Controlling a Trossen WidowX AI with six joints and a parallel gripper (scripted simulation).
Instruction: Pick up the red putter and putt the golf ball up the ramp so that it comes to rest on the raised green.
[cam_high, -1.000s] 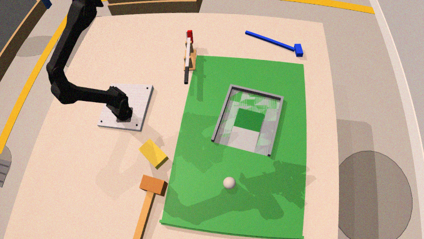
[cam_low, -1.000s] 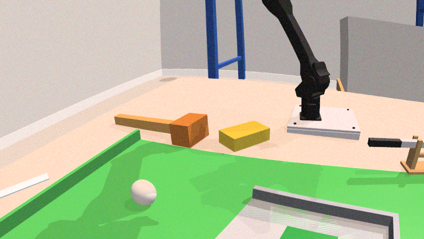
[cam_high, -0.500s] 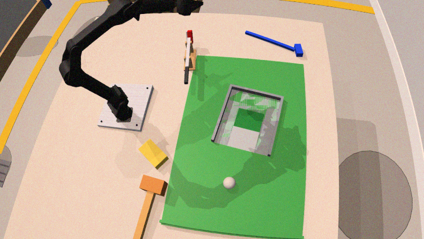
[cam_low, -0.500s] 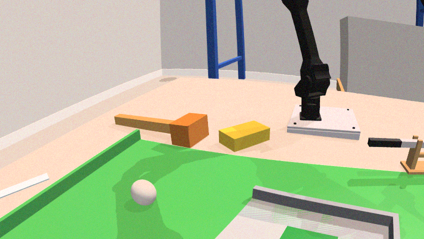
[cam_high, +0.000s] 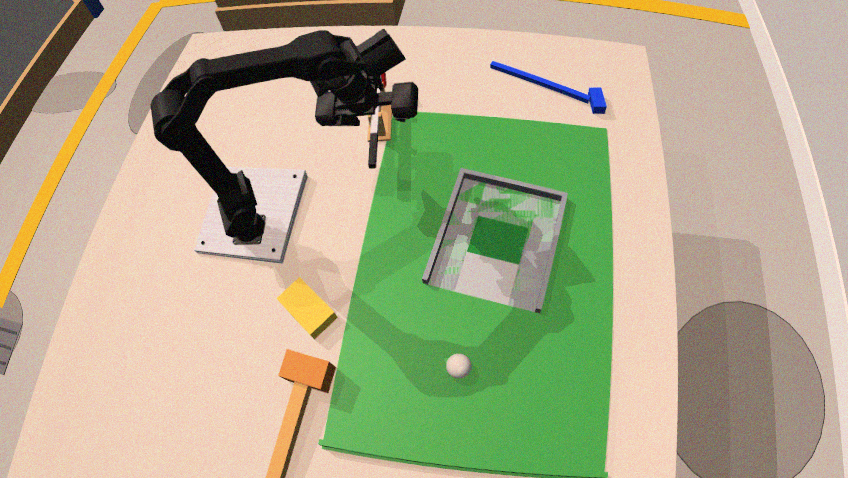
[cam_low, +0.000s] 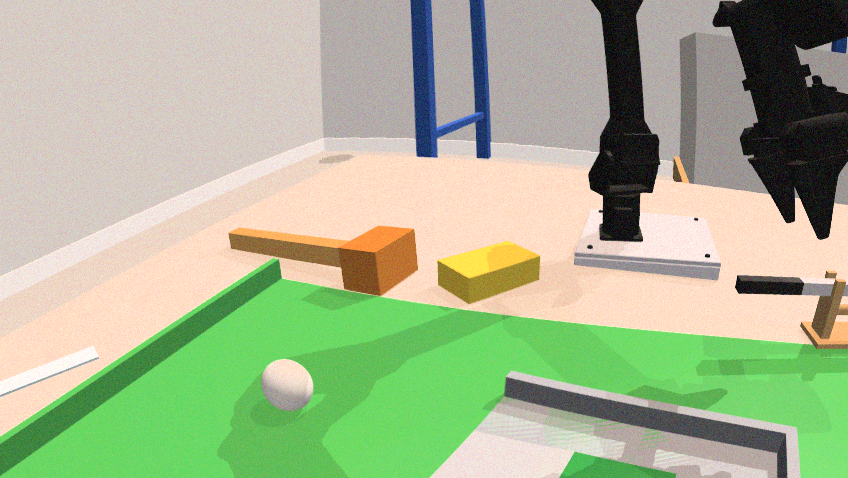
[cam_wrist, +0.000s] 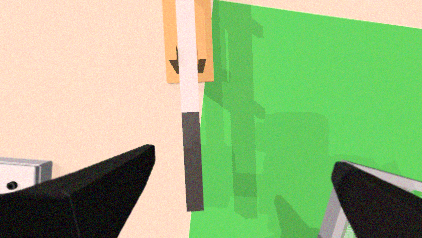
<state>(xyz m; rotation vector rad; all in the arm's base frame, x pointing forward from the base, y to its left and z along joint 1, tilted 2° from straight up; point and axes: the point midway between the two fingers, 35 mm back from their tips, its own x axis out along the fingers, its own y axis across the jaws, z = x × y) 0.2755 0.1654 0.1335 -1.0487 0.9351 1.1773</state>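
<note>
My gripper tip is now 130 mm past the yellow block, 330 mm to the left of it and 120 mm above it. The rest, counted from my gripper tip: blue putter: 360 mm ahead, 220 mm to the left, 120 mm below; then wooden stand: 30 mm behind, 110 mm to the left, 100 mm below; then green mat: 200 mm ahead, 250 mm to the right, 130 mm below.
</note>
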